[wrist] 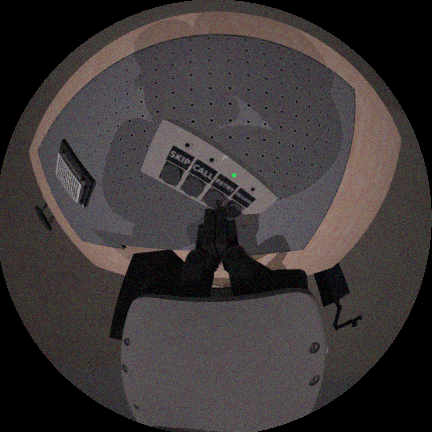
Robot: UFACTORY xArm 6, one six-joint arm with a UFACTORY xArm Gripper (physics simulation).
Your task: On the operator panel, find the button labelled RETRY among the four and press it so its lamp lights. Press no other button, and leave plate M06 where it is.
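Places are measured from the arm's base along level axes (x ahead, y left, z up), in metres.
Pixels of known places: gripper, between the fingertips: (217,219).
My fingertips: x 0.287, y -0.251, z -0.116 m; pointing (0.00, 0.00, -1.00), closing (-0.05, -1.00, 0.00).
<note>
Behind a point stands the place of what it marks.
The operator panel (154,147) {x 0.362, y -0.200, z -0.164 m} is a light, slanted box with four dark buttons in a row. Its labels read SKIP, CALL and RETRY; the fourth is too small to read. The RETRY label (225,184) {x 0.296, y -0.263, z -0.163 m} is third from the left, and the lamp (234,175) {x 0.305, y -0.275, z -0.163 m} above it glows green. The other three lamps are dark. The RETRY button (216,194) {x 0.287, y -0.250, z -0.161 m} shows partly, just beyond my fingertips. My gripper (217,219) {x 0.287, y -0.251, z -0.116 m} is shut and empty, with its tips by the panel's near edge; contact cannot be told. No marking M06 is readable in view.
A dark block with a finely printed white face (69,179) {x 0.420, y 0.071, z -0.192 m} stands on the left of the grey perforated board (200,65) {x 0.464, y -0.273, z -0.216 m}. A wooden border (372,145) {x 0.344, y -0.703, z -0.229 m} surrounds the board. A black box-like thing (332,285) with a thin bent arm is beyond the border at the lower right.
</note>
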